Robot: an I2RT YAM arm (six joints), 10 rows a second.
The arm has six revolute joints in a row. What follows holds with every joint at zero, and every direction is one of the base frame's.
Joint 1 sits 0.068 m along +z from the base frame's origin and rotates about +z.
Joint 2 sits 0.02 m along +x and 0.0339 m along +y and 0.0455 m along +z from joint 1 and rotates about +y.
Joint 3 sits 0.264 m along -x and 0.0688 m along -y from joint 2 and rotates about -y.
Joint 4 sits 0.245 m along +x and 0.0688 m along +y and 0.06 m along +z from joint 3 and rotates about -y.
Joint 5 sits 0.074 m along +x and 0.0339 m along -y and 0.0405 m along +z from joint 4 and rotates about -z.
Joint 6 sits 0.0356 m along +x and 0.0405 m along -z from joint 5 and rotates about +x.
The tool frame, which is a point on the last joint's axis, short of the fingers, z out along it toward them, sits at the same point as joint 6; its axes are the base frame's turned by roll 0, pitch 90 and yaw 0 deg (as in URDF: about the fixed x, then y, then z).
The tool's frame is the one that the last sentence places.
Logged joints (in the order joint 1, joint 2, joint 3, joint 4, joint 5, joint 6), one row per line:
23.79, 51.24, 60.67, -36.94, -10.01, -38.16
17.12, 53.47, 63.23, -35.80, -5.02, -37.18
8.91, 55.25, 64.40, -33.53, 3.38, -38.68
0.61, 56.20, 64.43, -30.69, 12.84, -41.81
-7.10, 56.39, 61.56, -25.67, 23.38, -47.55
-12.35, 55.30, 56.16, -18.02, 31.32, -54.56
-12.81, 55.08, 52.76, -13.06, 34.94, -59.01
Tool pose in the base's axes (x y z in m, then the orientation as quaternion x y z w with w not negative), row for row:
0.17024, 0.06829, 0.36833, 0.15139, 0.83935, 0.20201, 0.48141
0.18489, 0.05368, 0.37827, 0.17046, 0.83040, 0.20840, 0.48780
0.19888, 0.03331, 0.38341, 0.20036, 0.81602, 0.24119, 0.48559
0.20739, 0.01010, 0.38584, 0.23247, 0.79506, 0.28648, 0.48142
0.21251, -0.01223, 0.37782, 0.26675, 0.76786, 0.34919, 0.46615
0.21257, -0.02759, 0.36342, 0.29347, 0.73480, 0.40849, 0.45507
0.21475, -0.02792, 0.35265, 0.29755, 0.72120, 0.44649, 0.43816
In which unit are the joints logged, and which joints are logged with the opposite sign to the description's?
The joints are logged in degrees. Opposite sign: joint 5, joint 6.
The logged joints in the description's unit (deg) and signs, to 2 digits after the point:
23.79, 51.24, 60.67, -36.94, 10.01, 38.16
17.12, 53.47, 63.23, -35.80, 5.02, 37.18
8.91, 55.25, 64.40, -33.53, -3.38, 38.68
0.61, 56.20, 64.43, -30.69, -12.84, 41.81
-7.10, 56.39, 61.56, -25.67, -23.38, 47.55
-12.35, 55.30, 56.16, -18.02, -31.32, 54.56
-12.81, 55.08, 52.76, -13.06, -34.94, 59.01

